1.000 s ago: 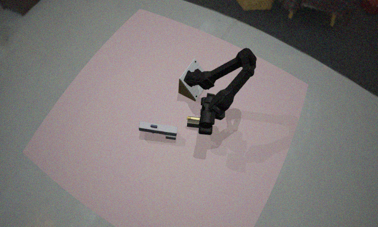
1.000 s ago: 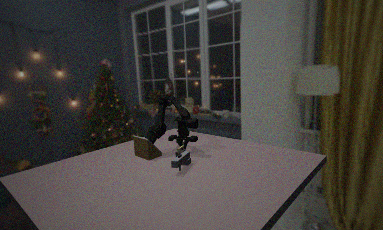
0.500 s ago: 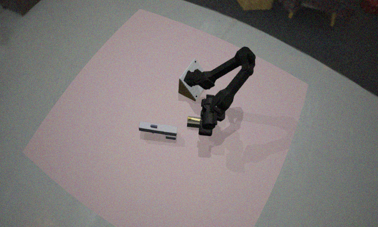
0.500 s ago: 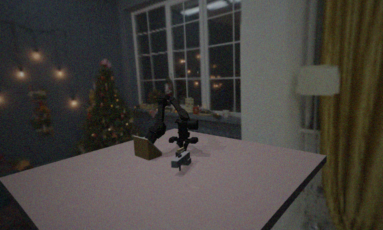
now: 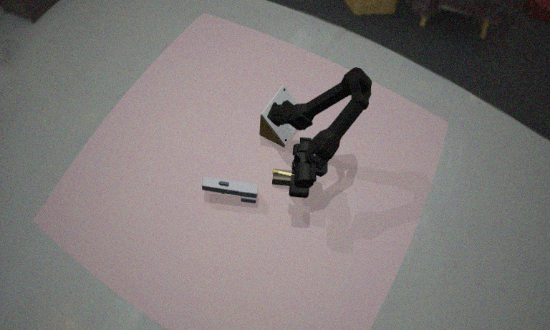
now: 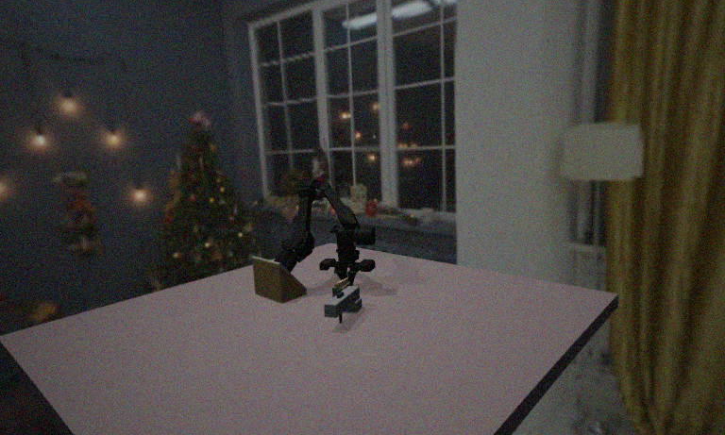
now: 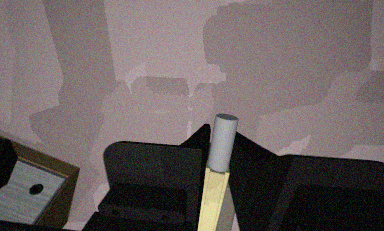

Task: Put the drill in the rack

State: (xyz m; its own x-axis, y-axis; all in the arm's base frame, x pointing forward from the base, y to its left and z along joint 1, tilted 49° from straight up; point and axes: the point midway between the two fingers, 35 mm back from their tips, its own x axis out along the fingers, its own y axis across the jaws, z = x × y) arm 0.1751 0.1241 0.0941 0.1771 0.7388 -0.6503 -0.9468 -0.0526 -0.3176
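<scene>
My gripper tip is now 4 cm to the left of the drill, 4 cm below it and 1 cm short of it. Also, from my gripper tip: key: 21 cm to the right, 14 cm ahead, 4 cm above; grey holder block: 19 cm to the right, 13 cm ahead, 4 cm above.
</scene>
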